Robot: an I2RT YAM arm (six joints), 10 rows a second.
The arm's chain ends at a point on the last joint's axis. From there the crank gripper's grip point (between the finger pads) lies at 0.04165 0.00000 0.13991 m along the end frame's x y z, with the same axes.
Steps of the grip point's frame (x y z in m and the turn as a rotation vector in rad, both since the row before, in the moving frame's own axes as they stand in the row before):
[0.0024 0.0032 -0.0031 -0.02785 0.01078 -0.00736]
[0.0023 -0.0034 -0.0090 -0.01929 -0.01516 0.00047]
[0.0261 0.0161 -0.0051 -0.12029 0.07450 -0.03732]
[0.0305 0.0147 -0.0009 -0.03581 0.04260 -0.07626]
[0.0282 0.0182 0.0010 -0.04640 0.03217 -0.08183]
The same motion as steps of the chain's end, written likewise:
[0.0009 -0.0004 -0.0026 -0.02785 0.01078 -0.00736]
[0.0044 -0.0061 -0.0096 -0.01929 -0.01516 0.00047]
[0.0155 0.0013 -0.0007 -0.12029 0.07450 -0.03732]
[0.0245 0.0131 0.0010 -0.03581 0.04260 -0.07626]
[0.0236 0.0153 0.0025 -0.04640 0.03217 -0.08183]

